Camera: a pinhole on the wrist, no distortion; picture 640 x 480 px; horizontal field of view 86.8 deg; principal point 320.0 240.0 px. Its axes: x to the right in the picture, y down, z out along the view. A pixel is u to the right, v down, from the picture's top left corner.
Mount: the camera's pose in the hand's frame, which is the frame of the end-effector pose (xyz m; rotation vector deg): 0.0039 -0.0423 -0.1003 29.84 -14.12 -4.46
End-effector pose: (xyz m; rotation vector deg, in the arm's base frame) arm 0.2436 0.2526 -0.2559 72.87 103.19 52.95
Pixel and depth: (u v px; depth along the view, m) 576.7 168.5 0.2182
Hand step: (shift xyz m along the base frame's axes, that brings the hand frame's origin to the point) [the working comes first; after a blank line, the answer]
In the camera's frame: 0.1655 -0.0461 0.2182

-0.0339 0.0644 -0.2440
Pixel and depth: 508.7 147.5 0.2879
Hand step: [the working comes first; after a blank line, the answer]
In the camera's frame: 0.1605 -0.0787 0.2879

-0.0190 0.0330 -0.3129
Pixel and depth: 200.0 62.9 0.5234
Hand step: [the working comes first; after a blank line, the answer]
In the camera's frame: -0.1856 -0.2739 0.5234

-0.0022 -0.4022 -0.4666
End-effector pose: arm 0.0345 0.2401 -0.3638 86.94 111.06 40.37
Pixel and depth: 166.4 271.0 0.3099
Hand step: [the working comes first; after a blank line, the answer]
In the camera's frame: -0.1407 0.0284 0.3099

0.0433 -0.2286 -0.1807
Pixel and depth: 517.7 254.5 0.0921
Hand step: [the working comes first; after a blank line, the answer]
In the camera's frame: 0.0538 0.0039 0.0921

-0.0741 0.0118 -0.0613
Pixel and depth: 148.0 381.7 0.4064
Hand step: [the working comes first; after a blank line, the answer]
In the camera's frame: -0.2066 0.1702 0.4064

0.2157 -0.2867 -0.2066
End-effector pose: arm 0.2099 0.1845 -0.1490 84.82 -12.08 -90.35
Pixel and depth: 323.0 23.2 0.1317
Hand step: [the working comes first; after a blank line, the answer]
In the camera's frame: 0.0012 -0.0844 0.1317

-0.0659 0.1336 -0.1082
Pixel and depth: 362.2 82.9 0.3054
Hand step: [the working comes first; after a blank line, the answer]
In the camera's frame: 0.0381 -0.1418 0.3054

-0.2424 0.1600 -0.1629
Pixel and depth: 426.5 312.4 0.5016
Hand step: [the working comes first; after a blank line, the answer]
In the camera's frame: 0.1579 0.1073 0.5016

-0.4487 -0.0883 -0.0594
